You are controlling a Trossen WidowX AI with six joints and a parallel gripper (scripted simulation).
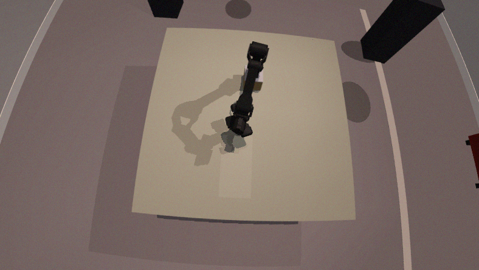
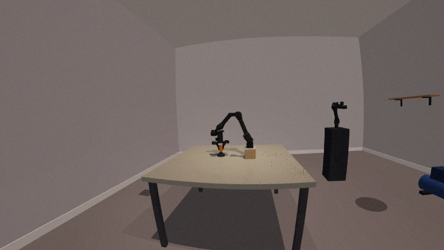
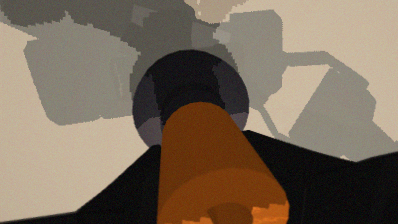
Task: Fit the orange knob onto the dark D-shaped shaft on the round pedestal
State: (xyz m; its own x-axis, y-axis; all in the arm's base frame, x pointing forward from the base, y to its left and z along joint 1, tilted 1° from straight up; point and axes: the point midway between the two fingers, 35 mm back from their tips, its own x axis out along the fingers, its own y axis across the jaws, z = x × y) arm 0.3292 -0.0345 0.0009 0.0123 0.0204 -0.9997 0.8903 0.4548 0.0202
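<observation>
The orange knob is 2 cm above my gripper tip. Round my gripper tip: round pedestal (4 cm below).
</observation>
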